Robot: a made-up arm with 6 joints.
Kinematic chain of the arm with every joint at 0, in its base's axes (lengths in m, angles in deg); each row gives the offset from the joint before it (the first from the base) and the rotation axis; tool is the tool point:
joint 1: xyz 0 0 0.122 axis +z
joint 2: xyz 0 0.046 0 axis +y
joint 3: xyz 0 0 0.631 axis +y
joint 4: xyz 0 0 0.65 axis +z
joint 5: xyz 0 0 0 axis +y
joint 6: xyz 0 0 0.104 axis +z
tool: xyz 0 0 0
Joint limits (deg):
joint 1: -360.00..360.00
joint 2: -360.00..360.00
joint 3: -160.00..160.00
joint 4: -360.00..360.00
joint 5: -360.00..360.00
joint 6: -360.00..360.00
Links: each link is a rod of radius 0.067 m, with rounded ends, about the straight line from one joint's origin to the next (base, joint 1, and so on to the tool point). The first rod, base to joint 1, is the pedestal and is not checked.
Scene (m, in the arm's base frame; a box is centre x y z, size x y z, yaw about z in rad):
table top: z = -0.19
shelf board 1: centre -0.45 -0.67 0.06 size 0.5 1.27 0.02 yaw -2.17
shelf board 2: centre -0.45 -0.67 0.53 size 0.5 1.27 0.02 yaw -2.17
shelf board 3: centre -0.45 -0.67 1 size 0.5 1.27 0.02 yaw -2.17
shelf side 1: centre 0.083 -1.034 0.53 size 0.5 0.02 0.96 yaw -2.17
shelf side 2: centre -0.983 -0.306 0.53 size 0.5 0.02 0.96 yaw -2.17
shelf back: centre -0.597 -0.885 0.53 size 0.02 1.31 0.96 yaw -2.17
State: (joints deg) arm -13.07 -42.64 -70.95 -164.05 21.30 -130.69
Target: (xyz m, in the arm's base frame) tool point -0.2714 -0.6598 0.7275
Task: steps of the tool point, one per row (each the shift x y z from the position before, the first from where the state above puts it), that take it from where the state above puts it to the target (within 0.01 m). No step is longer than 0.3 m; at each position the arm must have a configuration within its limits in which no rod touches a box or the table.
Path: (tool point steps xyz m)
1: 0.1637 0.1427 0.1769
2: 0.2043 0.0721 0.1502
3: 0.2146 -0.0051 0.1172
4: 0.1960 -0.0765 0.0798
5: 0.1535 -0.1318 0.0404
6: 0.0964 -0.1635 0.0011
7: -0.0775 0.0472 0.0012
8: -0.1056 0.0068 -0.0026
9: -0.1143 -0.0456 -0.0063
10: -0.0997 -0.1012 -0.0099
11: -0.0607 -0.1501 -0.0134
12: -0.0009 -0.1821 -0.0170
13: 0.0721 -0.1891 -0.0202
14: 0.1477 -0.1665 -0.0239

